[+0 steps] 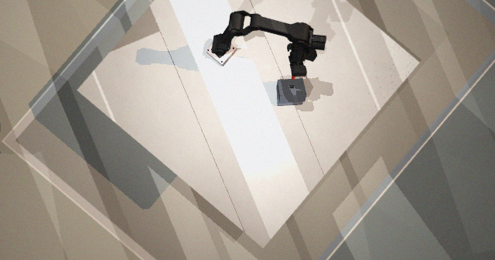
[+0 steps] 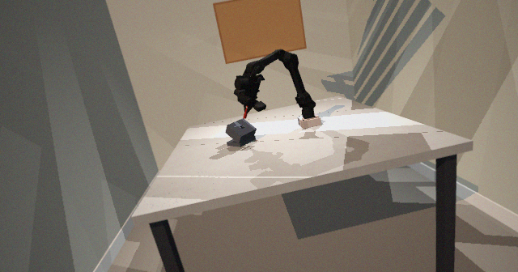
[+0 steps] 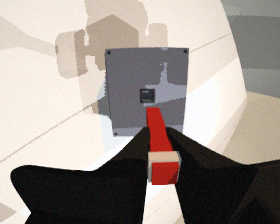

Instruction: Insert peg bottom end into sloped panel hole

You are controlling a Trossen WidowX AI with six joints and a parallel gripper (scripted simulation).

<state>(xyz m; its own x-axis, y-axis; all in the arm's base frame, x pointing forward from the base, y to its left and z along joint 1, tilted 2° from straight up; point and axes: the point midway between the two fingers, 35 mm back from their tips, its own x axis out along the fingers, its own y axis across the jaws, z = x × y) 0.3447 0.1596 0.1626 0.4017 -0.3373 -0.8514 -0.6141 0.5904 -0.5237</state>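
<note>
Right now my gripper tip is 90 mm above the dark square hole, 40 mm to the left of it and 40 mm short of it. The rest, counted from my gripper tip: grey sloped panel block: 110 mm below, 50 mm to the right, 50 mm ahead; thin red square-sided peg: 10 mm to the left, 10 mm behind, 10 mm above.
</note>
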